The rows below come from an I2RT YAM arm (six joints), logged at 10 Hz.
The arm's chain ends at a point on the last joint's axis. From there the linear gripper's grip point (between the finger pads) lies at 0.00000 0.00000 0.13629 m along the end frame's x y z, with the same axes.
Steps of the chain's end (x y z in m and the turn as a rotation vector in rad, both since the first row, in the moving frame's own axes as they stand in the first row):
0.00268 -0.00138 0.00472 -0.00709 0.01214 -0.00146
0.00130 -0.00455 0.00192 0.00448 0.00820 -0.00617
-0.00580 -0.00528 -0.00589 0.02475 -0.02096 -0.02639
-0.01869 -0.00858 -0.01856 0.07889 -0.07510 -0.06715
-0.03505 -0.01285 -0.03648 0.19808 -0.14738 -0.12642
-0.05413 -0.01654 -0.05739 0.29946 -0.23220 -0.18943
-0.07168 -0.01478 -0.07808 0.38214 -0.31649 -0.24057
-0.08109 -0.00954 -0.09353 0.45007 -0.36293 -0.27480
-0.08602 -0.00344 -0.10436 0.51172 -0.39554 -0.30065
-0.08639 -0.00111 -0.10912 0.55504 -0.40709 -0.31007
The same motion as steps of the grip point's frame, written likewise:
0.00434 -0.00041 0.00471 -0.00709 0.01214 -0.00146
0.00242 -0.00516 0.00191 0.00448 0.00820 -0.00617
-0.00870 -0.00861 -0.00596 0.02475 -0.02096 -0.02639
-0.02926 -0.01896 -0.01937 0.07889 -0.07510 -0.06715
-0.05658 -0.03824 -0.04061 0.19808 -0.14738 -0.12642
-0.08865 -0.05319 -0.06703 0.29946 -0.23220 -0.18943
-0.11877 -0.05920 -0.09444 0.38214 -0.31649 -0.24057
-0.13539 -0.06021 -0.11554 0.45007 -0.36293 -0.27480
-0.14552 -0.05965 -0.13168 0.51172 -0.39554 -0.30065
-0.14793 -0.06157 -0.13990 0.55504 -0.40709 -0.31007

